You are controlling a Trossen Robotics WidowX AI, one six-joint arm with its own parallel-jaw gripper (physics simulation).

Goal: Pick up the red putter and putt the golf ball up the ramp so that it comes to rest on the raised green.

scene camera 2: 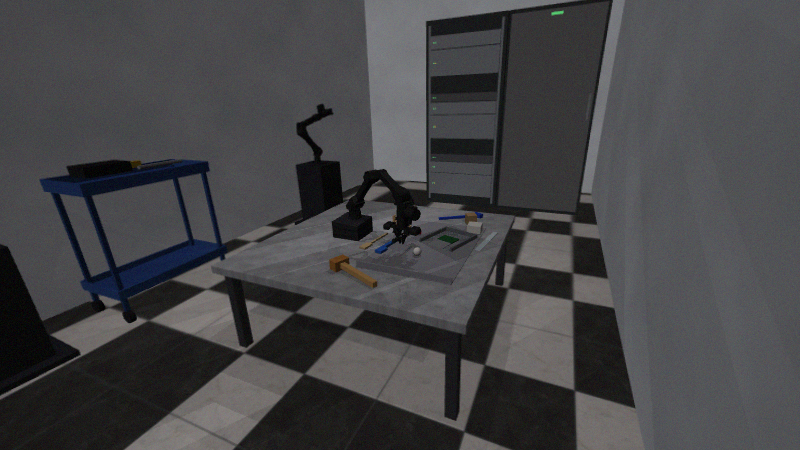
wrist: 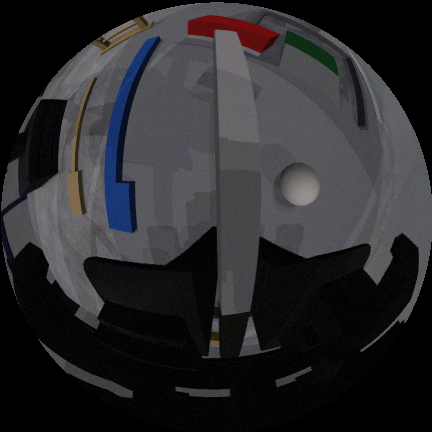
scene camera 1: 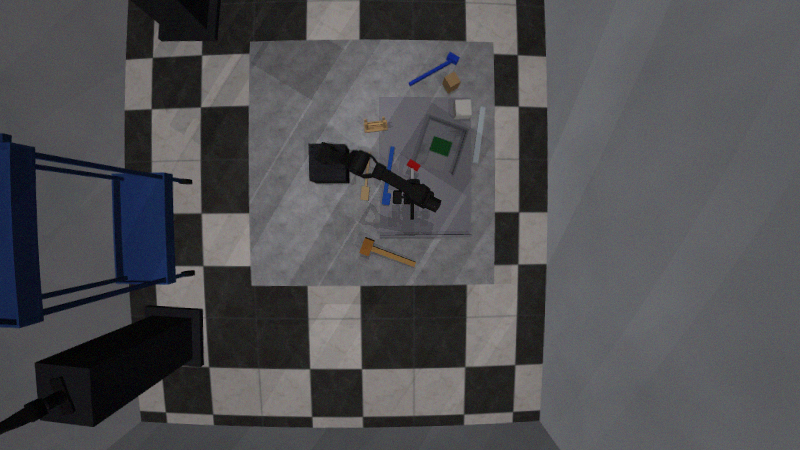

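Note:
My gripper is shut on the grey shaft of the red putter, low above the ramp board. The shaft runs up the middle of the wrist view, with the red head at the top, pointing away from the fingers. The white golf ball is on the grey ramp board, right of the shaft and apart from the head in the wrist view. It is hidden by the arm in scene camera 1. The green lies within low grey walls.
A blue club lies left of the putter, with a small wooden one beyond. A wooden stand, an orange-brown mallet, a blue mallet, a brown block and a white block are on the table.

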